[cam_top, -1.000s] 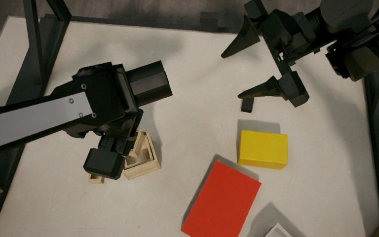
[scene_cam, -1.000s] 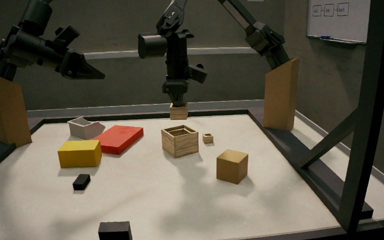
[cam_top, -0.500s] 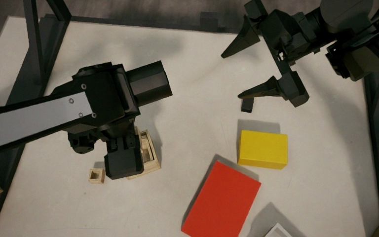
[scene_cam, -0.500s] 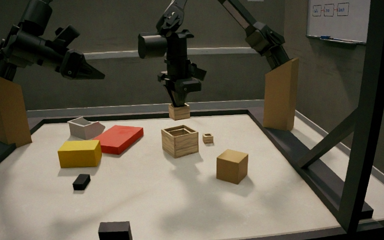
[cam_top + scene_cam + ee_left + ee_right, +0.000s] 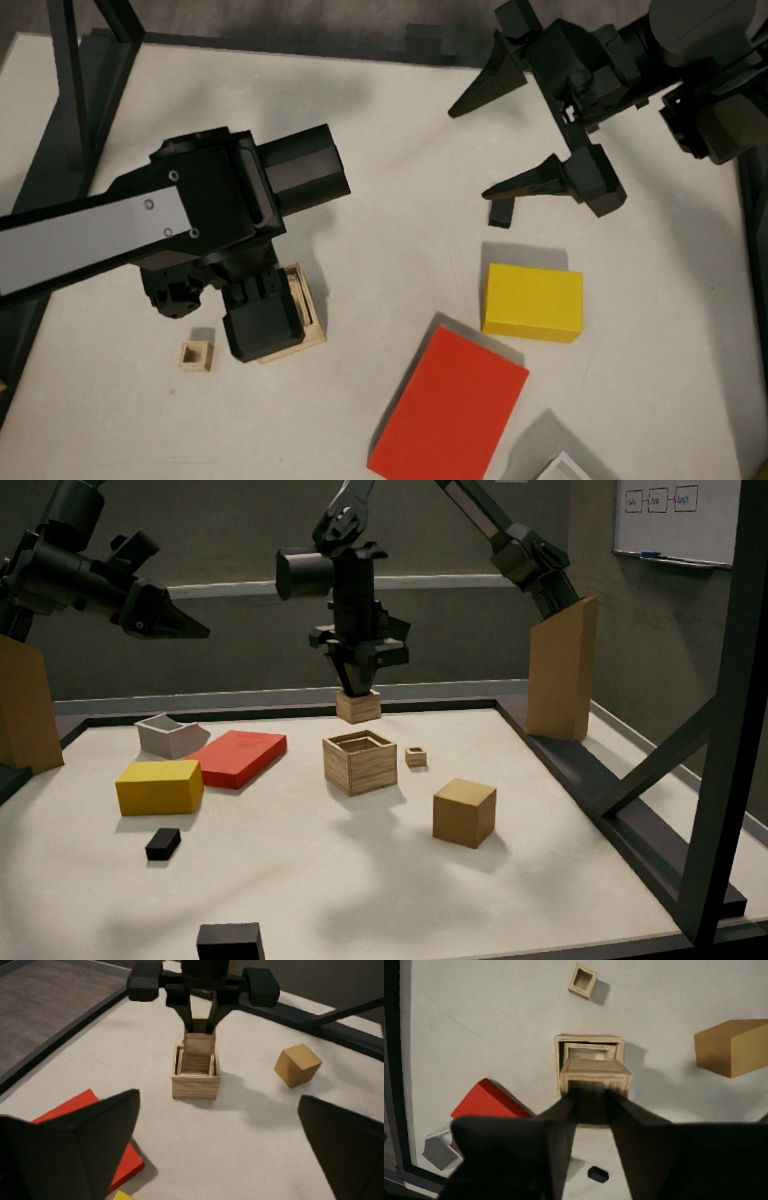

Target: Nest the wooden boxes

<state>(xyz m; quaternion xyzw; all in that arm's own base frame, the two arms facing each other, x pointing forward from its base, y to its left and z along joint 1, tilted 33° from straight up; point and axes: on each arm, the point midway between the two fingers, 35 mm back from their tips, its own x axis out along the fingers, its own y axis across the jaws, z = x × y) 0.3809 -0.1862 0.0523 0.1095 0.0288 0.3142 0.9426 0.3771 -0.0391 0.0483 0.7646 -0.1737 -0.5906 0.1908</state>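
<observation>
Now: right hand 14 cm above the biggest wooden box. From my right hand the other things lie so: tan cube: 17 cm behind, 12 cm to the right, 13 cm below; red slab: 9 cm ahead, 20 cm to the left, 14 cm below; smallest wooden box: 6 cm ahead, 9 cm to the right, 15 cm below.
</observation>
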